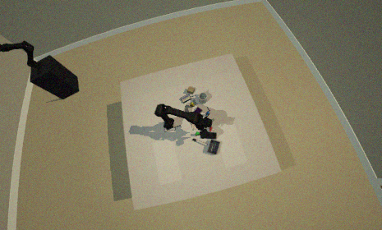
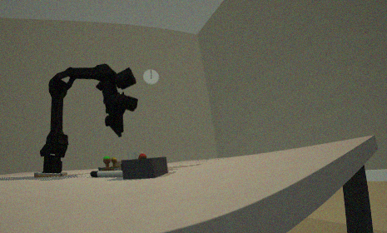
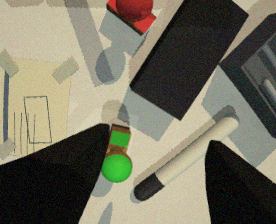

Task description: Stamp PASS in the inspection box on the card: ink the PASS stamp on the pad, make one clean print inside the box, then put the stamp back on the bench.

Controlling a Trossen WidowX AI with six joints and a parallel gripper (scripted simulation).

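The green-topped stamp is 5 cm behind my gripper tip, 2 cm to the left of it and 11 cm below it. Also, from my gripper tip: cream card: 2 cm behind, 10 cm to the left, 13 cm below; red-topped stamp: 7 cm ahead, 1 cm to the left, 11 cm below; pen-like tool: 8 cm behind, 4 cm to the right, 12 cm below.
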